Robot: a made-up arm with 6 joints. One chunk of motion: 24 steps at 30 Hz.
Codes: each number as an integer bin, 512 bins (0 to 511) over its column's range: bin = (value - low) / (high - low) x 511, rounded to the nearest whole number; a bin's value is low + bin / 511 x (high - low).
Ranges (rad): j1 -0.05..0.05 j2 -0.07..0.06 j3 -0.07..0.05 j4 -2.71..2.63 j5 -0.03..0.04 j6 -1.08..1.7
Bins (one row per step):
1: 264 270 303 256 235 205
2: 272 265 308 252 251 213
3: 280 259 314 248 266 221
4: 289 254 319 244 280 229
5: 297 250 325 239 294 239
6: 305 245 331 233 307 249
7: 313 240 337 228 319 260
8: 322 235 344 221 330 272
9: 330 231 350 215 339 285
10: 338 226 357 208 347 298
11: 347 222 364 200 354 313
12: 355 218 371 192 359 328
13: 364 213 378 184 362 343
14: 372 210 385 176 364 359
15: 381 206 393 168 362 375
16: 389 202 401 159 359 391
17: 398 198 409 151 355 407
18: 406 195 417 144 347 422
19: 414 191 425 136 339 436
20: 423 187 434 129 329 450
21: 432 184 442 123 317 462
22: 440 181 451 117 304 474
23: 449 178 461 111 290 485
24: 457 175 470 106 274 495
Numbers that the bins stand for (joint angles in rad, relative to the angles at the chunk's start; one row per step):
1: 0.0017 -0.0013 0.0012 -0.0348 0.0022 0.0353
2: 0.0032 -0.0026 0.0023 -0.0766 0.0044 0.0788
3: 0.0048 -0.0041 0.0037 -0.1184 0.0064 0.1223
4: 0.0066 -0.0054 0.0049 -0.1602 0.0084 0.1658
5: 0.0081 -0.0064 0.0063 -0.2124 0.0103 0.2202
6: 0.0097 -0.0077 0.0077 -0.2751 0.0121 0.2746
7: 0.0113 -0.0089 0.0091 -0.3274 0.0137 0.3345
8: 0.0130 -0.0102 0.0108 -0.4005 0.0152 0.3998
9: 0.0146 -0.0112 0.0122 -0.4632 0.0164 0.4705
10: 0.0161 -0.0125 0.0138 -0.5364 0.0175 0.5412
11: 0.0179 -0.0135 0.0155 -0.6200 0.0185 0.6228
12: 0.0195 -0.0145 0.0171 -0.7036 0.0192 0.7044
13: 0.0212 -0.0158 0.0188 -0.7872 0.0196 0.7860
14: 0.0228 -0.0166 0.0204 -0.8708 0.0199 0.8731
15: 0.0246 -0.0176 0.0223 -0.9544 0.0196 0.9601
16: 0.0261 -0.0186 0.0242 -1.0484 0.0192 1.0472
17: 0.0279 -0.0196 0.0260 -1.1320 0.0186 1.1342
18: 0.0295 -0.0204 0.0279 -1.2052 0.0175 1.2158
19: 0.0310 -0.0214 0.0298 -1.2888 0.0164 1.2920
20: 0.0328 -0.0224 0.0319 -1.3619 0.0151 1.3681
21: 0.0345 -0.0232 0.0338 -1.4246 0.0134 1.4334
22: 0.0361 -0.0240 0.0359 -1.4873 0.0116 1.4987
23: 0.0379 -0.0247 0.0383 -1.5500 0.0097 1.5586
24: 0.0394 -0.0255 0.0404 -1.6023 0.0075 1.6130

